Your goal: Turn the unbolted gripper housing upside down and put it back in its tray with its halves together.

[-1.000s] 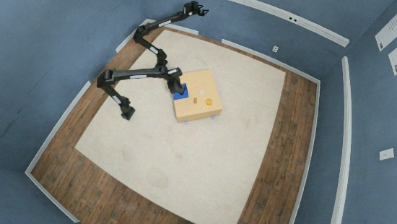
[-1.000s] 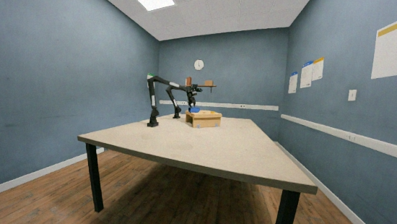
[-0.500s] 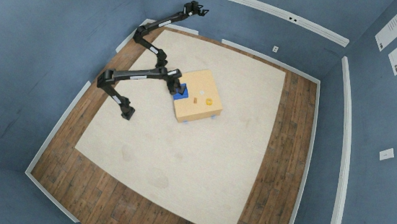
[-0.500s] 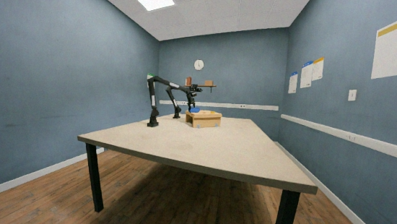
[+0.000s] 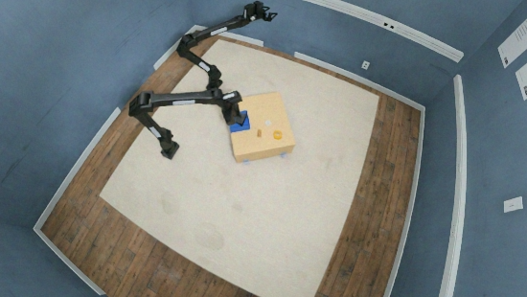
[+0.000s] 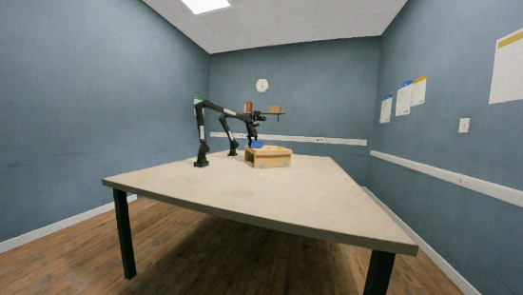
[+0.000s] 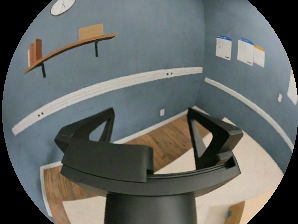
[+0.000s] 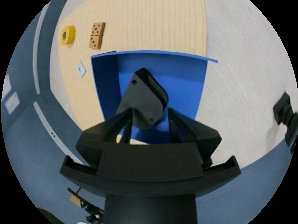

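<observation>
Right now my right hand is 20 mm short of the blue tray, 10 mm to the left of it and 30 mm above it. Round my right hand: brown block: 150 mm ahead, 20 mm to the right, 40 mm below.
</observation>
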